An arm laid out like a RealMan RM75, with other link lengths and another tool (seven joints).
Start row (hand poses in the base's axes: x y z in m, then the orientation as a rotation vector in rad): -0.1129, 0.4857, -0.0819, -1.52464, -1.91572, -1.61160
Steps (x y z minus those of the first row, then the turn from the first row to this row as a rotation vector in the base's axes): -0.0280, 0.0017, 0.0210, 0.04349, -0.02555, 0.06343; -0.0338, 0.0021, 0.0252, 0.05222, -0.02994, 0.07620; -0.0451, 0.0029, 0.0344, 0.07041, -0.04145, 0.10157; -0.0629, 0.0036, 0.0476, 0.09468, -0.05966, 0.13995; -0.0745, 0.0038, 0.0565, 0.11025, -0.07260, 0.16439; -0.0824, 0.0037, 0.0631, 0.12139, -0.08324, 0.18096; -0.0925, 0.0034, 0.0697, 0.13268, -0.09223, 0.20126; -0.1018, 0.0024, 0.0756, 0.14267, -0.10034, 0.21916; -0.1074, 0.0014, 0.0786, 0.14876, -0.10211, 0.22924; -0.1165, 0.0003, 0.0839, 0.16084, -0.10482, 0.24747
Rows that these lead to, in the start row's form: -0.1409, 0.4874, -0.0609, -1.41877, -1.90911, -1.64240; -0.1467, 0.4878, -0.0567, -1.39791, -1.90712, -1.64742; -0.1580, 0.4886, -0.0475, -1.35468, -1.90328, -1.66050; -0.1758, 0.4893, -0.0343, -1.29011, -1.90061, -1.67800; -0.1874, 0.4895, -0.0254, -1.24820, -1.89889, -1.69001; -0.1953, 0.4894, -0.0188, -1.21849, -1.89769, -1.70015; -0.2054, 0.4891, -0.0122, -1.18534, -1.89673, -1.70669; -0.2147, 0.4881, -0.0063, -1.15600, -1.89571, -1.71244; -0.2203, 0.4871, -0.0033, -1.14102, -1.89331, -1.71308; -0.2294, 0.4860, 0.0020, -1.11391, -1.88744, -1.71427
